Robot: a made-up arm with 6 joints.
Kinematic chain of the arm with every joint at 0, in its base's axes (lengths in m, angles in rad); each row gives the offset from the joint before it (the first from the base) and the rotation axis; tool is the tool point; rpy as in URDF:
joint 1: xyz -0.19 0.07 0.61 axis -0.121 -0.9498 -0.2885
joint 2: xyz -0.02 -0.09 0 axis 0.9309 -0.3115 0.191
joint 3: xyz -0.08 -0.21 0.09 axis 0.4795 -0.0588 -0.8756
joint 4: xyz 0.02 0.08 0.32 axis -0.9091 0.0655 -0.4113
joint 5: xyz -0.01 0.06 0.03 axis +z
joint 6: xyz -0.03 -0.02 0 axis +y
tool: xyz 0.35 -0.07 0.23 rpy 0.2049 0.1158 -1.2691
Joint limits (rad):
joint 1: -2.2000..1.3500
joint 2: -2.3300..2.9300
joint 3: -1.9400..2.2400
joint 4: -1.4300..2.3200
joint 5: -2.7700..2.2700
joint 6: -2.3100..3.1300
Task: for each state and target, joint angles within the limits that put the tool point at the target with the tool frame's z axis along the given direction. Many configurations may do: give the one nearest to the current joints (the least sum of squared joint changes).
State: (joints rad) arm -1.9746 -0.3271 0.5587 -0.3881 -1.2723 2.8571
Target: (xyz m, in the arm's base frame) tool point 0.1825 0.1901 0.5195 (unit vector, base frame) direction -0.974 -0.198 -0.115
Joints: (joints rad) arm -1.4058 -0.4136 1.3028 -0.7192 -1.7113 2.2445
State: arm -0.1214 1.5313 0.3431 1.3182 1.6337 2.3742
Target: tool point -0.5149 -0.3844 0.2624 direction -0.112 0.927 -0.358
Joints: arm -0.9170 1.3476 0.4077 1.3911 1.5724 2.1827
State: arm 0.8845 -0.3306 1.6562 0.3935 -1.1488 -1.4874
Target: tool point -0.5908 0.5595 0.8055 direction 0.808 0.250 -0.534
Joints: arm 1.1799 -0.5503 1.0577 0.2277 -0.4692 -2.2710
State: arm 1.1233 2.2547 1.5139 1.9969 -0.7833 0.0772
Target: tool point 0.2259 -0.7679 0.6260 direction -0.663 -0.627 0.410
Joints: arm 1.2339 2.0444 1.2687 1.2377 -0.6876 -0.5673
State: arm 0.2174 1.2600 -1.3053 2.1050 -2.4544 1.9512
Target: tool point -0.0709 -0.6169 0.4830 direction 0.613 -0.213 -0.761
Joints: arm 0.8045 1.7138 -1.0891 2.2311 -2.7700 2.3981
